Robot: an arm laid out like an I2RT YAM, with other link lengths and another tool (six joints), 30 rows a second.
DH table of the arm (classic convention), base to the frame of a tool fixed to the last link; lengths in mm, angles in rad. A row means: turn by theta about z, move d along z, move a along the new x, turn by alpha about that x. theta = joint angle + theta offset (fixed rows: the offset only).
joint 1: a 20.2; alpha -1.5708; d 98.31; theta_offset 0
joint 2: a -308.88; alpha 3.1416; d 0; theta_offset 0
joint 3: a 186.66; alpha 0; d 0; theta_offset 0.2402
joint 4: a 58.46; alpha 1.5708; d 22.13; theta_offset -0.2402
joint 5: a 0; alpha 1.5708; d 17.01; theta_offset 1.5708
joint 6: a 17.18; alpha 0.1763; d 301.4; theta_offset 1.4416
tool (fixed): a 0; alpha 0; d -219.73; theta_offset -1.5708
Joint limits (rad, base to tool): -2.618..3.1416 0..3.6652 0..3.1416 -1.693..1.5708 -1.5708..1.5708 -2.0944..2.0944
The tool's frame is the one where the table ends.
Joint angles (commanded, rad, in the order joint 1, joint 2, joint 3, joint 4, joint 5, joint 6), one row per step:
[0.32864, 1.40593, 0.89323, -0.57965, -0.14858, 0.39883]
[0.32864, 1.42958, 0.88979, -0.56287, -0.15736, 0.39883]
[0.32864, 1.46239, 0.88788, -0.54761, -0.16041, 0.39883]
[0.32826, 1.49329, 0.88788, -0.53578, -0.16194, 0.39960]
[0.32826, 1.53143, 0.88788, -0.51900, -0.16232, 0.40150]
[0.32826, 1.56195, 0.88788, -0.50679, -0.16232, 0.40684]
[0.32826, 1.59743, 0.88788, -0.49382, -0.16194, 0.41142]
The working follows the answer.
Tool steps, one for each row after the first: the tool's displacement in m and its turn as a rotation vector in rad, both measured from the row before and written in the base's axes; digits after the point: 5 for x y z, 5 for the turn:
[0.00377, 0.00201, -0.00374, 0.00407, 0.01228, 0.00400]
[0.00503, 0.00196, -0.00551, -0.00369, 0.01930, 0.00135]
[0.00472, 0.00166, -0.00514, -0.00457, 0.01872, -0.00042]
[0.00596, 0.00207, -0.00658, -0.00593, 0.02087, -0.00156]
[0.00459, 0.00160, -0.00546, -0.00424, 0.01881, -0.00486]
[0.00495, 0.00168, -0.00665, -0.00625, 0.02243, -0.00434]

Tool pose at each row, in the base's axes (x y z in m, rotation vector in rad; rounded; the steps above come from the unrounded poses):
[0.17092, 0.09180, 0.22093, -2.00206, 1.89055, -0.30905]
[0.17469, 0.09381, 0.21719, -2.00932, 1.89285, -0.29226]
[0.17971, 0.09577, 0.21168, -2.02279, 1.90384, -0.27717]
[0.18443, 0.09743, 0.20654, -2.03489, 1.91651, -0.26383]
[0.19039, 0.09950, 0.19996, -2.04786, 1.93197, -0.24991]
[0.19498, 0.10110, 0.19449, -2.05562, 1.94931, -0.23690]
[0.19992, 0.10278, 0.18784, -2.06684, 1.96875, -0.22209]

